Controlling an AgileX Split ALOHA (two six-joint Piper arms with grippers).
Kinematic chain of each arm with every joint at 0, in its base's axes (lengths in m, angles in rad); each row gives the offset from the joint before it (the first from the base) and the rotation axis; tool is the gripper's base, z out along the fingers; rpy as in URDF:
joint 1: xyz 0 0 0.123 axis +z
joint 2: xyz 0 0 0 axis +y
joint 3: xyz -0.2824 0 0.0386 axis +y
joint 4: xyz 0.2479 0 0.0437 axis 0.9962 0 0.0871
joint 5: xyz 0 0 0 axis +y
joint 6: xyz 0.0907 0 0.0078 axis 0.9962 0 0.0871
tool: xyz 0 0 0 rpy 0 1.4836 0
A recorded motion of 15 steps. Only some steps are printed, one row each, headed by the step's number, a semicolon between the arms.
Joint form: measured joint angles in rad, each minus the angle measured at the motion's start. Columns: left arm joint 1, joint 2, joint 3, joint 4, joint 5, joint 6; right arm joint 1, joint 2, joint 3, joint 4, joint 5, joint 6.
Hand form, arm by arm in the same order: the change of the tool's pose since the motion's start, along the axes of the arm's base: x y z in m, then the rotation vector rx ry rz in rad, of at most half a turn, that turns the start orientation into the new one. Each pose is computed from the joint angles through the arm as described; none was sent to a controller.
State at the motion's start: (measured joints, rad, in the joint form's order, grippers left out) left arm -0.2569 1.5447 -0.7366 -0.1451 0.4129 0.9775; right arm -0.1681 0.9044 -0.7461 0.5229 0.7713 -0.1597
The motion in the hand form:
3: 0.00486 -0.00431 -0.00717 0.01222 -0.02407 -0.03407; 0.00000 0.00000 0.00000 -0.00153 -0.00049 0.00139
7: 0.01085 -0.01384 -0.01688 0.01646 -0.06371 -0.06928; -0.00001 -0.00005 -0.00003 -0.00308 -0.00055 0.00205
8: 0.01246 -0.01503 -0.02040 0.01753 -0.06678 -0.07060; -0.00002 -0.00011 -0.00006 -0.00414 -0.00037 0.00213
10: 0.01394 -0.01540 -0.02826 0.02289 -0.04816 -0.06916; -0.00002 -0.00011 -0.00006 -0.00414 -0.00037 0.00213
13: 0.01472 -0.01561 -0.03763 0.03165 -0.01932 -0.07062; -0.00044 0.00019 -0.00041 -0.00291 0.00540 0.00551
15: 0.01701 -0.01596 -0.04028 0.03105 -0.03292 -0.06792; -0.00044 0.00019 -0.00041 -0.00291 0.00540 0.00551
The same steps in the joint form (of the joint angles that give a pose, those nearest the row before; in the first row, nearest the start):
3: -0.0128 0.0333 0.0000 0.0000 -0.0523 0.0299; 0.0000 0.0000 0.0000 0.0000 0.0000 -0.0021
7: -0.0426 0.0797 0.0000 -0.0027 -0.1355 0.0481; 0.0000 0.0000 0.0000 -0.0009 0.0000 -0.0031
8: -0.0457 0.0945 0.0000 -0.0028 -0.1531 0.0482; 0.0000 0.0000 0.0000 -0.0020 0.0000 -0.0031
10: -0.0457 0.1229 0.0000 -0.0040 -0.1624 0.0482; 0.0000 0.0000 0.0000 -0.0020 0.0000 -0.0031
13: -0.0457 0.1554 0.0000 -0.0040 -0.1647 0.0494; 0.0000 0.0000 0.0000 -0.0020 0.0068 -0.0030
15: -0.0457 0.1680 0.0000 -0.0040 -0.1909 0.0495; 0.0000 0.0000 0.0000 -0.0020 0.0068 -0.0030

